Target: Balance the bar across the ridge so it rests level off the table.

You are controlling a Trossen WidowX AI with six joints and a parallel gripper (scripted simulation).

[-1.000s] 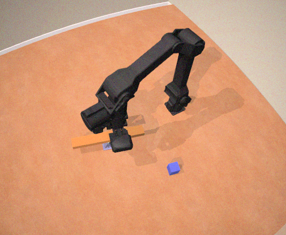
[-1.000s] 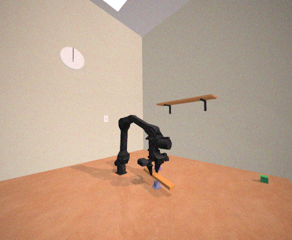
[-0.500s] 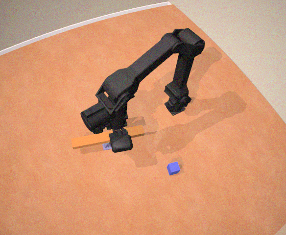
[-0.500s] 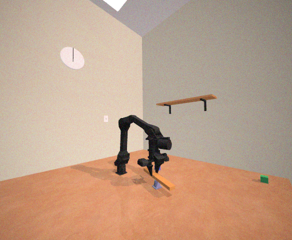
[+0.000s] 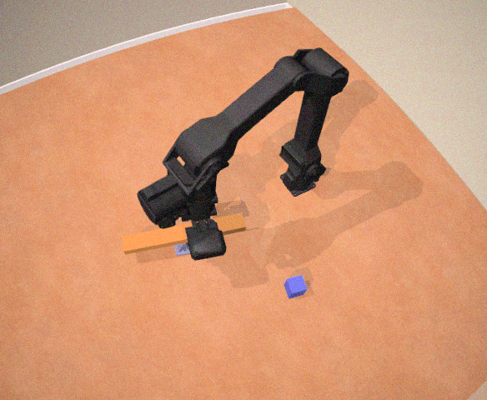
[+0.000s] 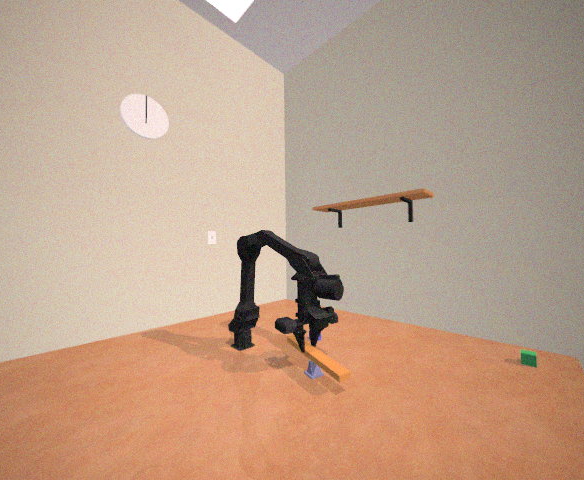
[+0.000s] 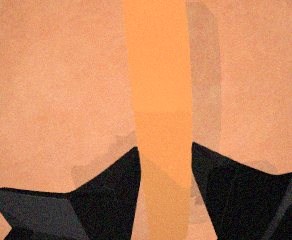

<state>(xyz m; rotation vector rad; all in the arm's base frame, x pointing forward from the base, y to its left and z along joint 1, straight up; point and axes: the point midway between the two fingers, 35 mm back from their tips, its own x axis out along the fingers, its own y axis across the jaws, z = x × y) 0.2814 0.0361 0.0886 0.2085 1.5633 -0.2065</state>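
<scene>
The orange bar is 3 cm ahead of my gripper tip and 1 cm to the right of it. Round my gripper tip: green cube: 46 cm to the left, 46 cm ahead, 4 cm below; then blue cube: 18 cm to the left, 12 cm behind, 4 cm below.
</scene>
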